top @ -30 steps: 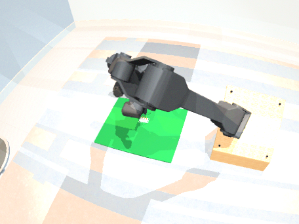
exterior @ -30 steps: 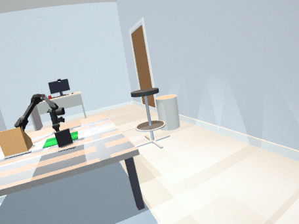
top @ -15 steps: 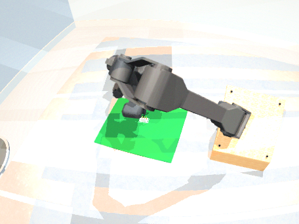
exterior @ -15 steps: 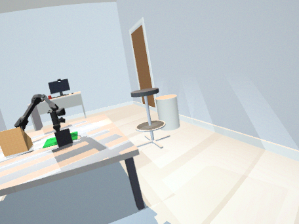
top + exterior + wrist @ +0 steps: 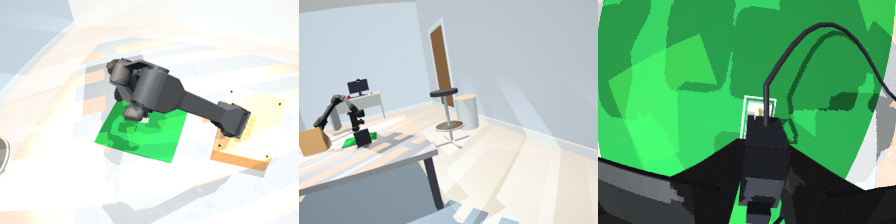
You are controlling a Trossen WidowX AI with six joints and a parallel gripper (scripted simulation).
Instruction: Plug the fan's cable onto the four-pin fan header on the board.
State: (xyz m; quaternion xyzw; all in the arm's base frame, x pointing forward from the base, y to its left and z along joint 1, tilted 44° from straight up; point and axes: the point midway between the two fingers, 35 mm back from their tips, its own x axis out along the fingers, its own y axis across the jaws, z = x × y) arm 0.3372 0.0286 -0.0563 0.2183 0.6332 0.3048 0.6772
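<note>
My gripper tip is 1 cm below the dark fan plug. From my gripper tip the other things lie so: fan (14 cm to the right, 5 cm ahead, 2 cm above); green board (6 cm below, 3 cm to the left).
</note>
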